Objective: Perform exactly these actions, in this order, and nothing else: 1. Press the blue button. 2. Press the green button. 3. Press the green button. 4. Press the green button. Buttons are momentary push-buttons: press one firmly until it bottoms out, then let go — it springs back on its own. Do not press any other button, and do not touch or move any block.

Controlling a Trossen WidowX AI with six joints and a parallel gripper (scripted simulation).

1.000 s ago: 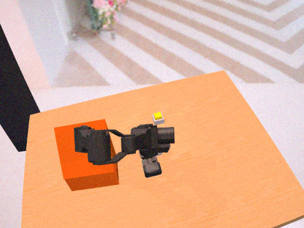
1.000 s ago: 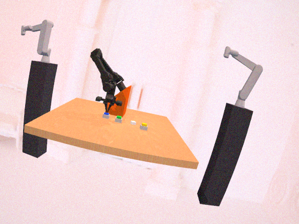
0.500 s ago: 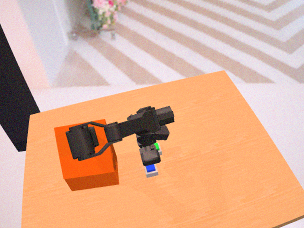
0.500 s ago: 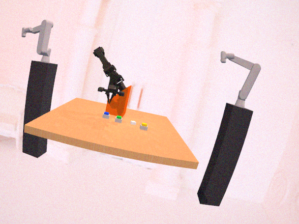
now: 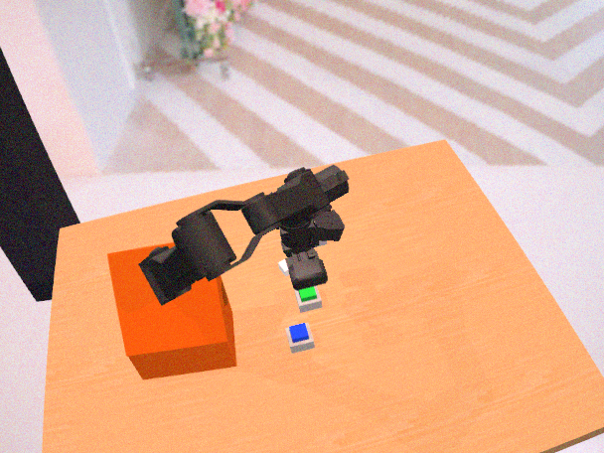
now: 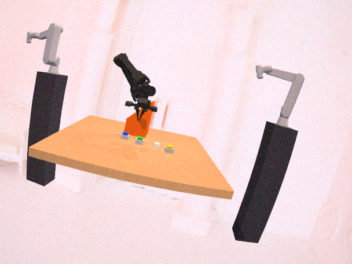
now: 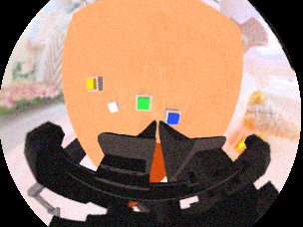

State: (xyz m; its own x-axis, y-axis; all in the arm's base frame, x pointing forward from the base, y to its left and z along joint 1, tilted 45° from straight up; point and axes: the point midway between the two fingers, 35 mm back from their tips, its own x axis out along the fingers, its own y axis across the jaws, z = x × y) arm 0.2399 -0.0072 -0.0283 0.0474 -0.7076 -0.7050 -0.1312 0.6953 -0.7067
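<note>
The green button is 10 cm below my gripper tip and 3 cm to the left of it. From my gripper tip the other things lie so: yellow button: 21 cm to the left, 10 cm below, 4 cm ahead; then small white block: 13 cm to the left, 12 cm below, 3 cm behind; then blue button: 10 cm below, 7 cm to the right, 2 cm behind.
</note>
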